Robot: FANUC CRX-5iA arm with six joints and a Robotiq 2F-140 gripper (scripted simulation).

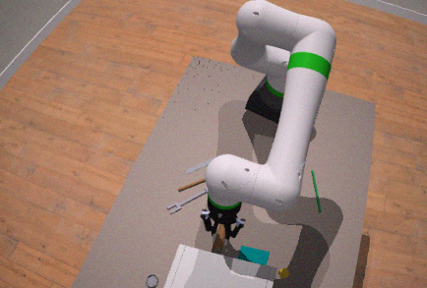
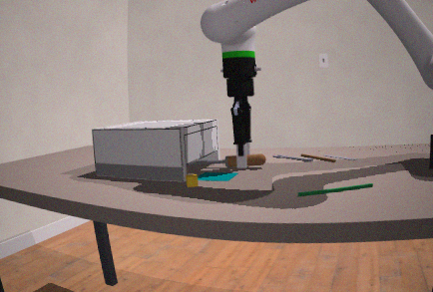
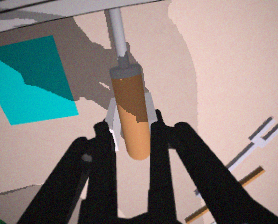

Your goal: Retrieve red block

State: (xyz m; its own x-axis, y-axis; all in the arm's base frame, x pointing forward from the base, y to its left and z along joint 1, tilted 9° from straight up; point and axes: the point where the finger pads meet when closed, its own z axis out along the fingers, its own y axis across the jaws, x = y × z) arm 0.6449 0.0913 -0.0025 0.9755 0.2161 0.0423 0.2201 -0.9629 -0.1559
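Now: the teal square 130 mm to the left of my hand, 40 mm below it and 20 mm ahead of it. Round my hand: long-handled tool: 120 mm ahead, 70 mm to the left, 20 mm below; then yellow block: 240 mm to the left, 20 mm below, 10 mm ahead; then wrench: 160 mm to the right, 90 mm behind, 30 mm below.
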